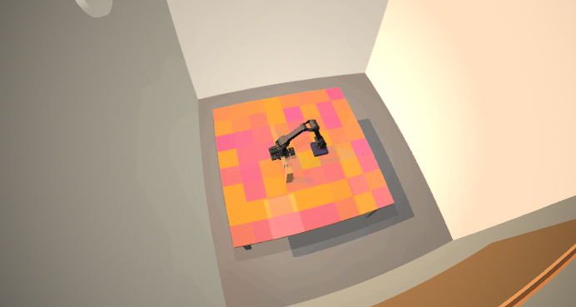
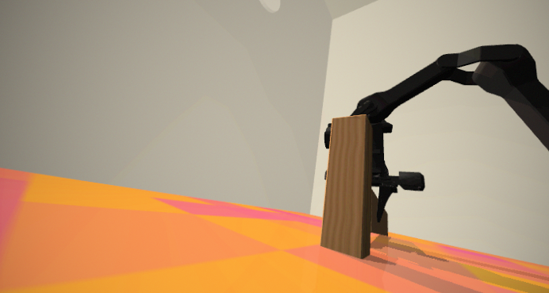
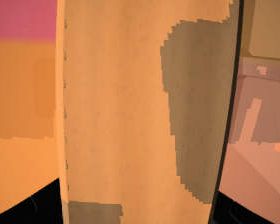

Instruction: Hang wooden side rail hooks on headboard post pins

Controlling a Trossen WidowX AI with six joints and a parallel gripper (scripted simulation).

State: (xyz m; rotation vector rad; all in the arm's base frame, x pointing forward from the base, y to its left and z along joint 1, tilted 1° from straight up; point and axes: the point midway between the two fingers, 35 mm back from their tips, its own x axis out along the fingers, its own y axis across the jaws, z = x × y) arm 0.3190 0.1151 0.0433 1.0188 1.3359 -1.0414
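Now: the wooden headboard post 170 mm to the left of my gripper tip, 40 mm behind it and 40 mm above it.
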